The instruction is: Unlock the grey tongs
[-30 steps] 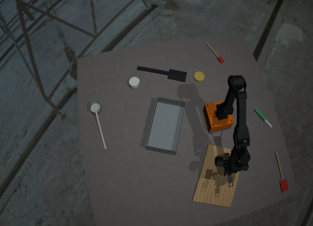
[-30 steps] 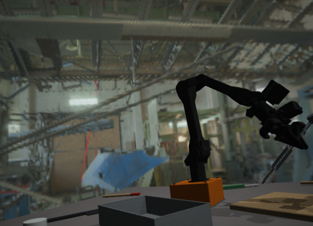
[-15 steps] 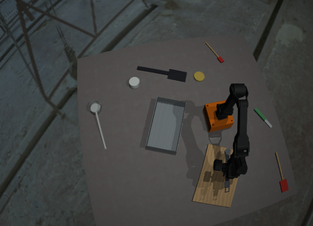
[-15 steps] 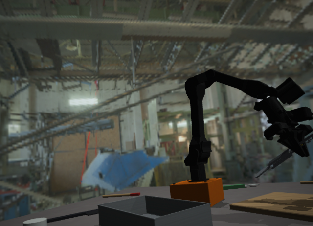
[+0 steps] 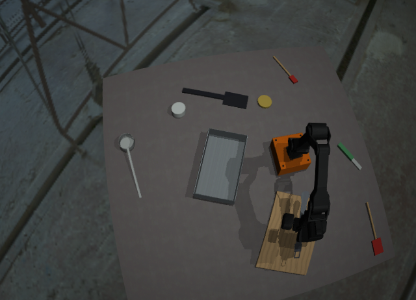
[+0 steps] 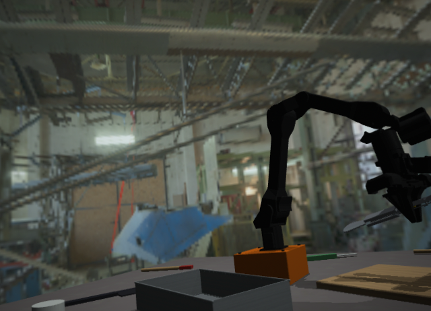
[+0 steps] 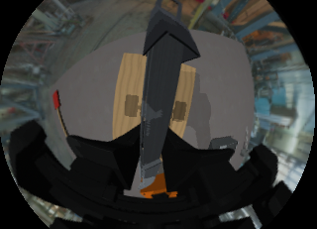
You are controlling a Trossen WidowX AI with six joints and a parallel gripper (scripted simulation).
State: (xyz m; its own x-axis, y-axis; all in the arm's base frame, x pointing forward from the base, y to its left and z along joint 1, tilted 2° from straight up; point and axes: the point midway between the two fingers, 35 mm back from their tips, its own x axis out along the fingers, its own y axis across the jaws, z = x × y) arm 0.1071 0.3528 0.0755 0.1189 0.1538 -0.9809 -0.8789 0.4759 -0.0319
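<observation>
Right now my gripper tip is 120 mm above the wooden board and 10 mm to the left of it. From my gripper tip the other things lie so: green-handled knife: 430 mm behind, 260 mm to the right, 120 mm below; then grey roasting tin: 400 mm to the right, 210 mm ahead, 100 mm below; then yellow disc: 670 mm to the right, 120 mm below, 90 mm behind.
</observation>
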